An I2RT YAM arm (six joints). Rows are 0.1 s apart.
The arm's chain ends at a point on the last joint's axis. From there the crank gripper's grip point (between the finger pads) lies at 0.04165 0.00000 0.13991 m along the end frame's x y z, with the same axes.
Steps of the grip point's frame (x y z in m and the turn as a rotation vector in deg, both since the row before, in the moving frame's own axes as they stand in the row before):
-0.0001 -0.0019 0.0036 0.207 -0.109 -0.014
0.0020 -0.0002 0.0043 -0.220 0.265 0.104
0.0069 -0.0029 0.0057 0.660 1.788 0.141
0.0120 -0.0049 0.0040 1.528 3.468 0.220
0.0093 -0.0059 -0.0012 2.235 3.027 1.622
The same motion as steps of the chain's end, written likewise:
0.0002 -0.0014 0.0035 0.207 -0.109 -0.014
0.0014 -0.0008 0.0045 -0.220 0.265 0.104
0.0026 -0.0014 0.0071 0.660 1.788 0.141
0.0036 -0.0014 0.0068 1.528 3.468 0.220
0.0019 -0.0018 0.0013 2.235 3.027 1.622

